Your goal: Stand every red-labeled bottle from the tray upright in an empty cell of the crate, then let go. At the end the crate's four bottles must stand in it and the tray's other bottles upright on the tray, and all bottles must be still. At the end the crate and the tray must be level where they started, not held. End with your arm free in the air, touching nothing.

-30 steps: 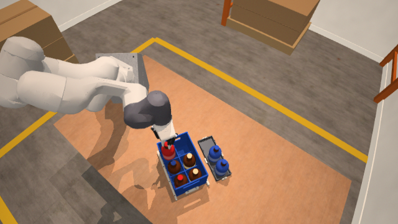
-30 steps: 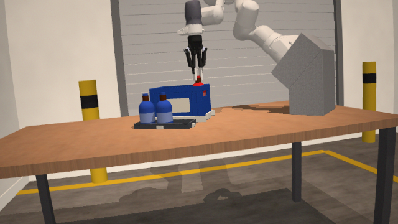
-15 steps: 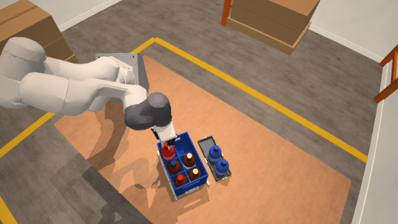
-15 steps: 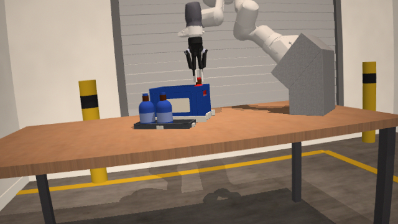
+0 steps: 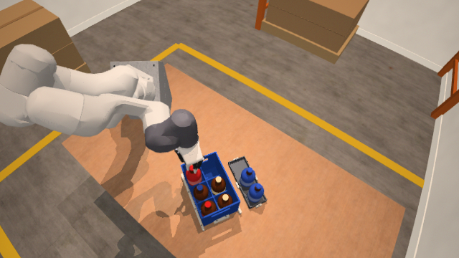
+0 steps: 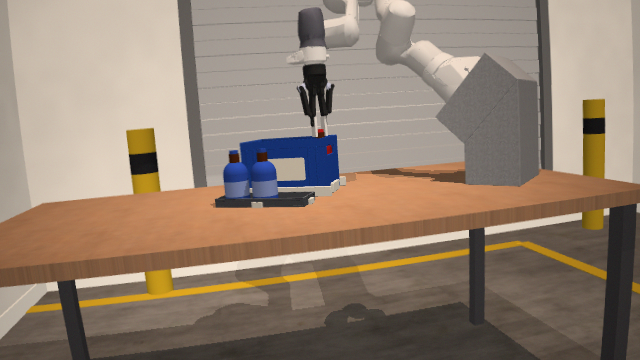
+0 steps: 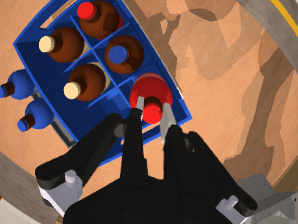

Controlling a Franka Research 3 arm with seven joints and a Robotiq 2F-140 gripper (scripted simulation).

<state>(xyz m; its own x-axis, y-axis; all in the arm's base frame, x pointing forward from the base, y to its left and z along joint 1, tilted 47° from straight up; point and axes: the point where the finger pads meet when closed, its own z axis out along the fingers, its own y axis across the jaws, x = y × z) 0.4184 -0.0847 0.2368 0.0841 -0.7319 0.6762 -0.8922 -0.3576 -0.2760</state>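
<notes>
My gripper is now 9 cm above the red-labeled bottle. From my hand the other things lie so: tray: 24 cm ahead, 13 cm to the left, 19 cm below; then blue crate: 10 cm ahead, 2 cm to the right, 12 cm below.
</notes>
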